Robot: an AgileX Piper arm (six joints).
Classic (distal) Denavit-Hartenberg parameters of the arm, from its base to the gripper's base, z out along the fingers. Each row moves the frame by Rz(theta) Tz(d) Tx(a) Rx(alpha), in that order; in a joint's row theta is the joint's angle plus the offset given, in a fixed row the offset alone. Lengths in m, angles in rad.
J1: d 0.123, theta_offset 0, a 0, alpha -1.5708
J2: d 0, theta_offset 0.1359, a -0.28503, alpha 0
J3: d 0, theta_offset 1.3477, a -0.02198, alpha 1.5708
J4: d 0.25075, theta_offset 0, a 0, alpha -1.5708
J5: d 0, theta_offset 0, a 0, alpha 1.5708
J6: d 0.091, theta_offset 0, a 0, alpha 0
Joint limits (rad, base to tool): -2.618..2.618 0..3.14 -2.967..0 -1.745..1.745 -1.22..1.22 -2.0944..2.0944
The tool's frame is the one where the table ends.
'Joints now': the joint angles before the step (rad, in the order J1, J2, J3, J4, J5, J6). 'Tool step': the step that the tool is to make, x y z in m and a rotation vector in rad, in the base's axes. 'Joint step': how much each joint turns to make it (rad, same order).
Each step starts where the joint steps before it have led.
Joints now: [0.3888, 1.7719, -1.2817, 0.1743, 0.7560, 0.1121]
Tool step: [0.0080, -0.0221, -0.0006, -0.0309, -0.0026, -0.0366]
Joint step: [-0.0591, 0.0002, -0.0003, -0.0284, 0.0098, -0.0109]
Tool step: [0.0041, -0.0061, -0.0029, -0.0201, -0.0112, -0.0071]
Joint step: [-0.0148, 0.0083, 0.0004, -0.0240, -0.0131, 0.0002]
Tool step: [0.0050, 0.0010, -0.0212, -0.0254, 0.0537, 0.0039]
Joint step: [-0.0003, 0.0563, 0.0000, -0.0083, 0.0027, -0.0004]
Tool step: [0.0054, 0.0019, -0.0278, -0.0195, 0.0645, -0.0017]
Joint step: [0.0002, 0.0738, 0.0000, 0.0019, -0.0065, 0.0003]
